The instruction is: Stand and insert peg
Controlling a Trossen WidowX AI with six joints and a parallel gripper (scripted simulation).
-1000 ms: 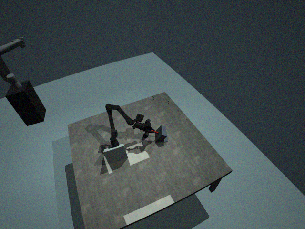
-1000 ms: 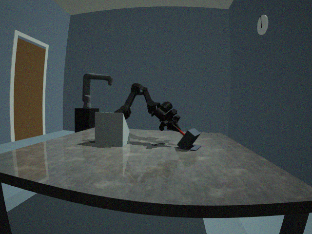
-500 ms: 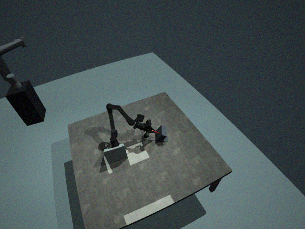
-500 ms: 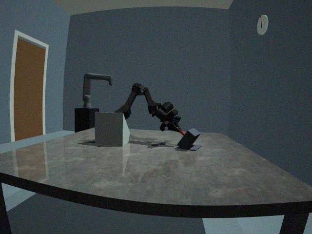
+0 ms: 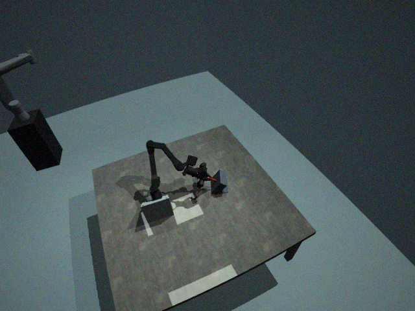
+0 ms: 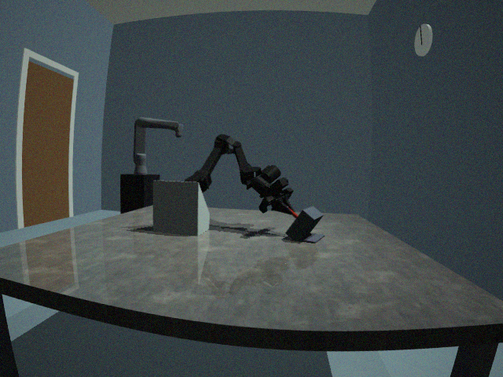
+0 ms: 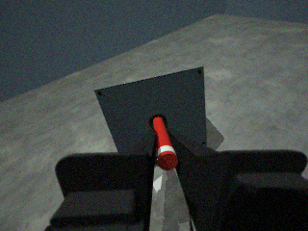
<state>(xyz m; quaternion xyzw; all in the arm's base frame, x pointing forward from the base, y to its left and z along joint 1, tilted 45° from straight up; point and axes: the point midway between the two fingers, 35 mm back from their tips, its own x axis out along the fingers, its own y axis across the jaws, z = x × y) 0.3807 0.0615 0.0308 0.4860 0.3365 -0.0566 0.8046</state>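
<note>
Now: gripper tip 50 mm short of the sloped panel, 10 mm to the left of it and 40 mm above it. The rest, counted from my gripper tip: red peg (10 mm behind, 10 mm above).
</note>
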